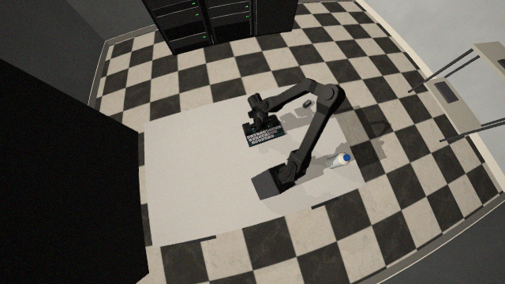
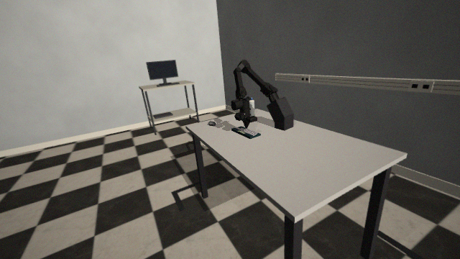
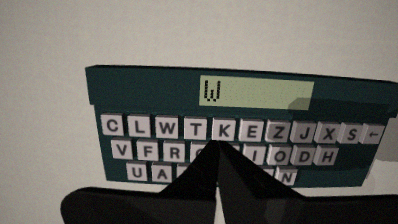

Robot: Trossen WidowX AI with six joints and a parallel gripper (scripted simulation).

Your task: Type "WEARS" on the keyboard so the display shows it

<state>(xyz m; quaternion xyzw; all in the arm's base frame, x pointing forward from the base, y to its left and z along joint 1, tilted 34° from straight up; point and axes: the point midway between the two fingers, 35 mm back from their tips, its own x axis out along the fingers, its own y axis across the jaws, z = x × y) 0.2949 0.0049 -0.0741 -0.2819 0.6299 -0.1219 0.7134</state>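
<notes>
Now: hand 130 mm to the left of the left-arrow key, 70 mm above it and 20 mm short of it. From my hand the other things lie so: dark object (350 mm to the right, 160 mm ahead, 60 mm below).
</notes>
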